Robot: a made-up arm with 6 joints. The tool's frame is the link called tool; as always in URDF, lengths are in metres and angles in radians. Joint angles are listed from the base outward. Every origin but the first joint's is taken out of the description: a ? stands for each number. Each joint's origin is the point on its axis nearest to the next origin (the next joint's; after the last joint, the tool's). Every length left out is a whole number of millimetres.
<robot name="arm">
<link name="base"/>
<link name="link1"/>
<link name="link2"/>
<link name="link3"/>
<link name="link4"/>
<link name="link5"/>
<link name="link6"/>
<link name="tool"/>
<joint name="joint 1" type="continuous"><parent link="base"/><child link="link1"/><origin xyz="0 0 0.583"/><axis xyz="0 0 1"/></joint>
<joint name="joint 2" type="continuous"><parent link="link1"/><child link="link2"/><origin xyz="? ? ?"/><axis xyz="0 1 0"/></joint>
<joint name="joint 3" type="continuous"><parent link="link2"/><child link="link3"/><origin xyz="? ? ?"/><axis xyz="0 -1 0"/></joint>
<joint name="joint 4" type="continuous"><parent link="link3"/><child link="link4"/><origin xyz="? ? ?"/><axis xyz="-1 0 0"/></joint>
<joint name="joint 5" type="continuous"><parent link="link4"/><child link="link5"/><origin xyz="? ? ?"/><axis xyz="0 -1 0"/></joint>
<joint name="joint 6" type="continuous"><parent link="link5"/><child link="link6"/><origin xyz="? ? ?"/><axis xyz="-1 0 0"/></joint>
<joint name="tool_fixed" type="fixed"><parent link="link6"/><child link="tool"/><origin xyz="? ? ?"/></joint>
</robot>
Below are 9 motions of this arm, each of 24 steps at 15 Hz.
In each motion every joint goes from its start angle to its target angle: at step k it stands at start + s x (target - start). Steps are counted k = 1, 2, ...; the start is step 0. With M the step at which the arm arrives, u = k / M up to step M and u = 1 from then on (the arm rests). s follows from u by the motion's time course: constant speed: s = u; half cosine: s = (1 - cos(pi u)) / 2; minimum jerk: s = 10 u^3 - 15 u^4 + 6 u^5.
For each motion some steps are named. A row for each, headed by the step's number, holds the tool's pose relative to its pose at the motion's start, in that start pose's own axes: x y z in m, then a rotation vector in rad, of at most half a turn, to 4 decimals.
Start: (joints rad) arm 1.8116 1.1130 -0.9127 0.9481 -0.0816 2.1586
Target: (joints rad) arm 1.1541 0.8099 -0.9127 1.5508 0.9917 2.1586
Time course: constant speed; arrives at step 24
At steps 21, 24:
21: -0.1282 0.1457 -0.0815 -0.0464 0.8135 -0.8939
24: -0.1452 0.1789 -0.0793 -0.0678 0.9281 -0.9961

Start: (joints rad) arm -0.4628 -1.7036 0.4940 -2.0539 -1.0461 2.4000
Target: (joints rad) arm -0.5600 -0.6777 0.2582 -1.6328 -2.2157 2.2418
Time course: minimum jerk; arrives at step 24
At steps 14, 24:
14: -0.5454 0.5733 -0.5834 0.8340 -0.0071 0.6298
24: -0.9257 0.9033 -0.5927 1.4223 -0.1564 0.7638

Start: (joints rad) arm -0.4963 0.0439 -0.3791 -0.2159 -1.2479 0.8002
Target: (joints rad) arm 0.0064 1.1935 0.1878 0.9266 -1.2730 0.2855
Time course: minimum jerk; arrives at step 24
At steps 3, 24:
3: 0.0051 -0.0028 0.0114 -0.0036 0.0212 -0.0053
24: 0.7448 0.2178 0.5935 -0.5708 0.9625 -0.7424

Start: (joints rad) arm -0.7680 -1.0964 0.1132 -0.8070 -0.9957 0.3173
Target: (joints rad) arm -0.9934 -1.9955 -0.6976 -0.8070 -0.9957 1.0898
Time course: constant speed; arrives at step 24
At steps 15, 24:
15: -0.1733 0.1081 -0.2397 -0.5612 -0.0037 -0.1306
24: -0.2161 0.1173 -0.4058 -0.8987 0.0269 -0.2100

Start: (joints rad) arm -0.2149 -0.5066 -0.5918 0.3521 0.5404 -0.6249
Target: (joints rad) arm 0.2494 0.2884 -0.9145 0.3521 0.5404 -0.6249
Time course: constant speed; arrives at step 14
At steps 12, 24:
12: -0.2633 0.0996 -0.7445 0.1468 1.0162 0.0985
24: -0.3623 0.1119 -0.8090 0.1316 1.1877 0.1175

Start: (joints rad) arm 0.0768 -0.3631 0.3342 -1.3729 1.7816 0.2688
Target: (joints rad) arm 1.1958 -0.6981 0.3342 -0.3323 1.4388 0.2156
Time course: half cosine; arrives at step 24
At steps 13, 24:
13: -0.1018 0.2633 0.1816 0.4124 0.4581 0.2056
24: -0.0068 0.4193 0.2758 0.7489 0.6263 0.2662

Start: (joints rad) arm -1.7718 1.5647 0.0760 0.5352 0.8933 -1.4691
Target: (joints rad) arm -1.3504 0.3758 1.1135 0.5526 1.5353 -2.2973
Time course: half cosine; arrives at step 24
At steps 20, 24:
20: -0.8942 1.9955 0.0626 -0.4932 0.6216 2.3382
24: -1.0779 2.0237 0.0264 -0.5878 0.7259 2.4685

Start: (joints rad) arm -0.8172 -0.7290 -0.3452 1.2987 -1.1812 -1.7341
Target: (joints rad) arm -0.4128 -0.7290 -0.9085 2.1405 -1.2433 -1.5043
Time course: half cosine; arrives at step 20
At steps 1, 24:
1: -0.0009 0.0008 -0.0038 -0.0067 -0.0023 0.0013
24: -0.2986 -0.1316 -0.6316 -0.9569 -0.5264 0.4738

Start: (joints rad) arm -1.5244 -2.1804 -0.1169 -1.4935 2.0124 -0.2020
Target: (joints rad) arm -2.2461 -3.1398 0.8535 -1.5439 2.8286 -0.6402
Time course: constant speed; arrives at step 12
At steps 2, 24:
2: -0.0566 0.3240 0.0368 0.4001 -0.1023 -0.0602
24: 0.2486 1.1369 1.5028 1.6077 -0.4088 -1.3482

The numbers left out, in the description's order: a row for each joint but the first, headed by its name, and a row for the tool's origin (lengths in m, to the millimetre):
joint 2: 0 0 0
joint 3: 0 0 0.574
joint 4: 0.987 0 0
joint 5: 0 -0.24 0
joint 6: 0 0 0
tool: 0 0 0

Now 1 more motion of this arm.
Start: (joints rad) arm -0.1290 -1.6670 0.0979 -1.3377 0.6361 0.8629
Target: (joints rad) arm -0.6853 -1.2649 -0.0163 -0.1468 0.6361 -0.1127
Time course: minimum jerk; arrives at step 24
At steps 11, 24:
11: 0.0203 -0.0645 -0.1345 -0.2936 -0.0778 0.2960
24: 0.0610 -0.1155 -0.2444 -0.7031 0.0984 0.7130

